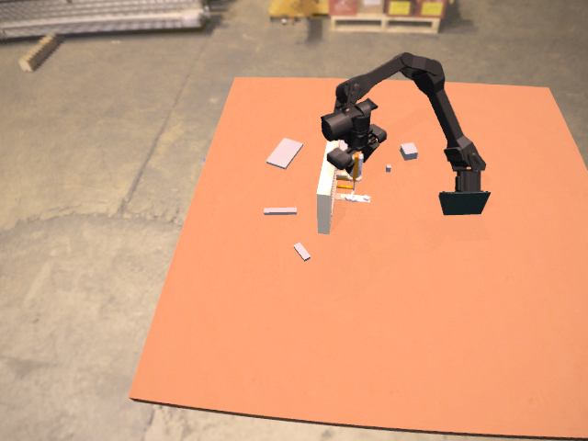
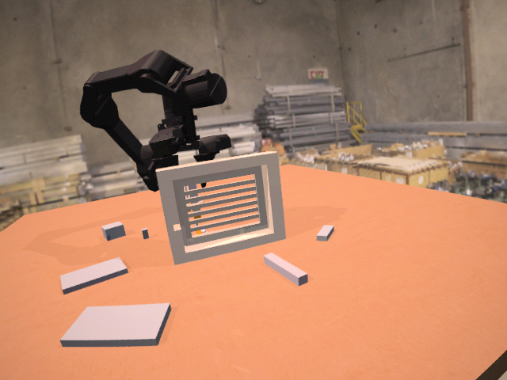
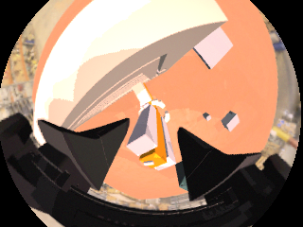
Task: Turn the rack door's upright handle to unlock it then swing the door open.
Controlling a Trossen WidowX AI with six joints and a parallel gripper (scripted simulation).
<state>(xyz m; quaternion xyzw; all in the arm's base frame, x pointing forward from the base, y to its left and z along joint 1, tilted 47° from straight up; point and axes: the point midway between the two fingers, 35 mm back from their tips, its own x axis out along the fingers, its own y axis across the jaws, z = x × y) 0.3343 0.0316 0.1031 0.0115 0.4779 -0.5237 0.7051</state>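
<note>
Now: the upright handle 2 cm below my gripper tip and 1 cm to the left of it. The rest, counted from my gripper tip: tiny cube: 12 cm behind, 11 cm below, 10 cm to the right; small block: 20 cm behind, 17 cm to the right, 10 cm below; flat slab: 22 cm ahead, 19 cm to the right, 11 cm below.
</note>
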